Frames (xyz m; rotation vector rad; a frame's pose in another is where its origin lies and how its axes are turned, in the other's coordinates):
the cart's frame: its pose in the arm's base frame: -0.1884 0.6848 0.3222 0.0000 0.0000 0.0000
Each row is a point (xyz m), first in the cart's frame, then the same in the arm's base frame.
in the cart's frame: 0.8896 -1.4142 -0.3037
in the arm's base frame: 0.7012 -0.7294 0.0185
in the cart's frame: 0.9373 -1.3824 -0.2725
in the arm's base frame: 0.7489 -0.6976 0.0497
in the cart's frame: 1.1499 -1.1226 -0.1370
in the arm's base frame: 0.9615 -0.4378 0.1852
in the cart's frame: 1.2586 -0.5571 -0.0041
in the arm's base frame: 1.0702 0.1277 0.3181
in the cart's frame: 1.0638 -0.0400 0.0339
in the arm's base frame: 0.8754 0.6448 0.3561
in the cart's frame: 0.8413 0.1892 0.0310
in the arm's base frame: 0.6529 0.8740 0.3532
